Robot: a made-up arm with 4 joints. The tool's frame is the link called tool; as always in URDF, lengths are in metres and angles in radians.
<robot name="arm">
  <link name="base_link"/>
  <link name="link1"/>
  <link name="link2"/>
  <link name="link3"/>
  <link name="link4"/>
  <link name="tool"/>
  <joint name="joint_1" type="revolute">
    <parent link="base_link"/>
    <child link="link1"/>
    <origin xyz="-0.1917 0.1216 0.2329" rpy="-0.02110 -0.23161 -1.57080"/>
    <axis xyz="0 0 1"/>
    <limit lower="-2.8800" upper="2.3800" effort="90" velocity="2.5"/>
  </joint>
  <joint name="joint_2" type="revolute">
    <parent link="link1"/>
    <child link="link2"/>
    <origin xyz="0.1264 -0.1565 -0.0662" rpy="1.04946 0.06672 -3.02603"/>
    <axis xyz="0 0 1"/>
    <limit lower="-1.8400" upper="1.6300" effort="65" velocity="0.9"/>
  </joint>
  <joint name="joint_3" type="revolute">
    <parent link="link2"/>
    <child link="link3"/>
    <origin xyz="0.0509 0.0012 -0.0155" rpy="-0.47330 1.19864 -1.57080"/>
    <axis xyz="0 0 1"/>
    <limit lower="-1.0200" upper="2.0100" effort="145" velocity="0.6"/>
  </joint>
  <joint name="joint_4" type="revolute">
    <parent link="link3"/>
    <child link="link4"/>
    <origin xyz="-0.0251 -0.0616 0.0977" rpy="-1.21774 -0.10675 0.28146"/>
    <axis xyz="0 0 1"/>
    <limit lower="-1.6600" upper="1.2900" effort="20" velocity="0.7"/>
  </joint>
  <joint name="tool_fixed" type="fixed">
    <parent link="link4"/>
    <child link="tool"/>
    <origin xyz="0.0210 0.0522 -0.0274" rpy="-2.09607 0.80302 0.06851"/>
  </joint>
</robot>
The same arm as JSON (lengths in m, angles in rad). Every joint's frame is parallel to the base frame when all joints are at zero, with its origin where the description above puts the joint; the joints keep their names.
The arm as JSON. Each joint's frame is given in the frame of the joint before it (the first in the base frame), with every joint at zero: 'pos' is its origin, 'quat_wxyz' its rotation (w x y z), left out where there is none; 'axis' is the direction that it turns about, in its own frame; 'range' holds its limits. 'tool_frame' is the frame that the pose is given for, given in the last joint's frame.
{"length_unit": "m", "angle_unit": "rad", "joints": [
  {"joint": "joint_1", "pos": [-0.1917, 0.1216, 0.2329], "axis": [0.0211, 0.229496, 0.973081], "range": [-2.88, 2.38]},
  {"joint": "joint_2", "pos": [-0.1579, -0.1375, -0.0322], "axis": [0.867837, 0.23931, 0.435419], "range": [-1.84, 1.63]},
  {"joint": "joint_3", "pos": [-0.02, 0.0449, -0.0205], "axis": [0.628293, 0.343796, -0.697892], "range": [-1.02, 2.01]},
  {"joint": "joint_4", "pos": [0.1051, -0.0139, -0.0522], "axis": [0.0, 1.0, 0.0], "range": [-1.66, 1.29]}
], "tool_frame": {"pos": [-0.053, -0.0274, 0.0189], "quat_wxyz": [0.43985, 0.243316, 0.07795, -0.860961]}}

